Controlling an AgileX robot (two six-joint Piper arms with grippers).
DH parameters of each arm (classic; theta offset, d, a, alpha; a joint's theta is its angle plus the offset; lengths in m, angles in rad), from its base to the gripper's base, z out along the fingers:
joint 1: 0 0.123 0 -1.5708
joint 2: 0.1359 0 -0.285 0
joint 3: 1.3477 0 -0.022 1.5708
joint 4: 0 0.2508 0 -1.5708
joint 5: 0 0 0.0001 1.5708
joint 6: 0 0.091 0 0
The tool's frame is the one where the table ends.
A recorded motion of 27 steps. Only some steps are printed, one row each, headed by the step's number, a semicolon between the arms.
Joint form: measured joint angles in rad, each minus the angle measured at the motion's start. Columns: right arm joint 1, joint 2, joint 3, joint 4, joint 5, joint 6; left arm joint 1, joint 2, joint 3, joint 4, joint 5, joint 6.
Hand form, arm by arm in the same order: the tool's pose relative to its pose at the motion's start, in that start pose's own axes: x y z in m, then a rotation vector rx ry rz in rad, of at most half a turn. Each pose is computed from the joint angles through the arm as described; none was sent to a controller.
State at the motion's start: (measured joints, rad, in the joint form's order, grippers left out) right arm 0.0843 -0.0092 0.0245 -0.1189 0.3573 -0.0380; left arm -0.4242 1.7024 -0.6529 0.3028 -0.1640 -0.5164
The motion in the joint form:
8: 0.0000 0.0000 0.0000 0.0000 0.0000 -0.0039; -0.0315 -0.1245 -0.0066 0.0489 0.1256 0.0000
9: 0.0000 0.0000 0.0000 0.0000 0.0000 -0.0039; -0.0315 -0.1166 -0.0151 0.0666 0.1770 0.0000
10: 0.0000 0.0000 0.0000 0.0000 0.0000 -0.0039; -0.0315 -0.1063 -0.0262 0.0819 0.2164 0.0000
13: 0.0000 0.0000 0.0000 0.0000 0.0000 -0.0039; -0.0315 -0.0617 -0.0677 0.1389 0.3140 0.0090
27: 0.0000 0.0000 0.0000 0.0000 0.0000 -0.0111; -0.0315 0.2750 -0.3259 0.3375 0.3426 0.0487
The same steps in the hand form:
8: 0.0000 0.0000 0.0000 0.0000 0.0000 -0.0039; -0.0119 -0.0101 -0.0288 -0.0114 -0.0122 0.0754
9: 0.0000 0.0000 0.0000 0.0000 0.0000 -0.0039; -0.0096 -0.0078 -0.0272 -0.0383 0.0312 0.0927
10: 0.0000 0.0000 0.0000 0.0000 0.0000 -0.0039; -0.0087 -0.0061 -0.0251 -0.0594 0.0638 0.1076
13: 0.0000 0.0000 0.0000 0.0000 0.0000 -0.0039; -0.0082 -0.0016 -0.0160 -0.1150 0.1482 0.1726
27: 0.0000 0.0000 0.0000 0.0000 0.0000 -0.0111; -0.0218 0.0014 0.0691 -0.1429 0.2470 0.4123

